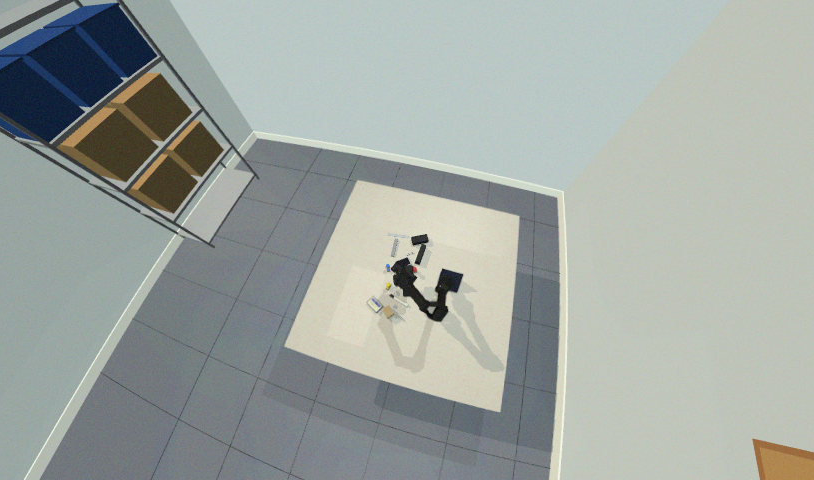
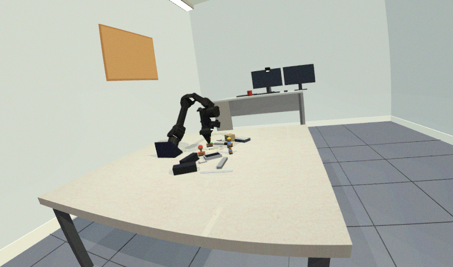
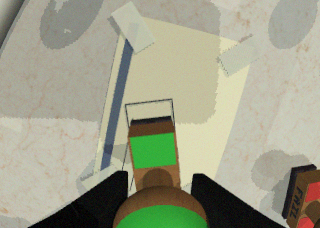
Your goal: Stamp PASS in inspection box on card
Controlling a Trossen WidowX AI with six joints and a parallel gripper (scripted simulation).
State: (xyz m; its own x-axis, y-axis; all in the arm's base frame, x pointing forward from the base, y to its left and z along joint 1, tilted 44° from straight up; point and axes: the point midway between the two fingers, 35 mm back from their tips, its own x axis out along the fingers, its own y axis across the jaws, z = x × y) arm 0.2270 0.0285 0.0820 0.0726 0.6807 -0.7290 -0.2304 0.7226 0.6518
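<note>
My gripper tip is 5 cm above the pale card and 1 cm short of it. The rest, counted from my gripper tip: red-knobbed stamp: 11 cm to the right, 3 cm below, 1 cm behind; then yellow-labelled stamp: 12 cm ahead, 4 cm to the left, 3 cm below; then ink pad: 14 cm to the right, 7 cm ahead, 4 cm below.
</note>
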